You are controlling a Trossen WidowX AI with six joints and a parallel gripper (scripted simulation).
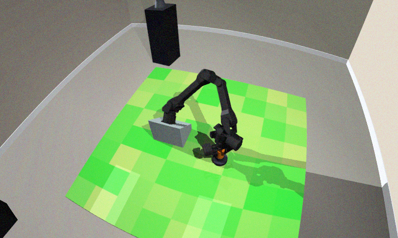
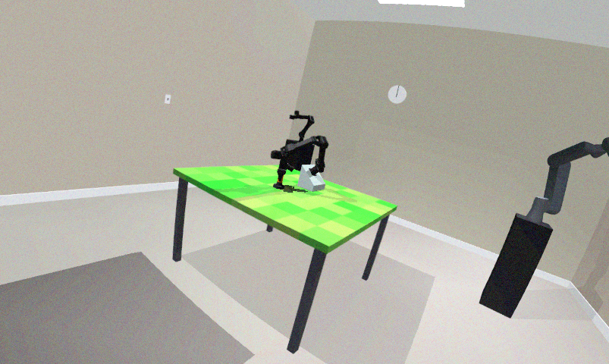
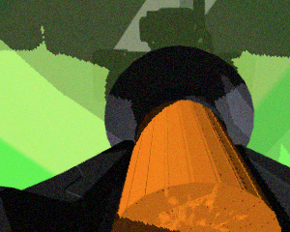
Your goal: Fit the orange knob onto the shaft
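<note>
My gripper tip is 2 cm below the orange knob. Round my gripper tip: round pedestal 2 cm below.
</note>
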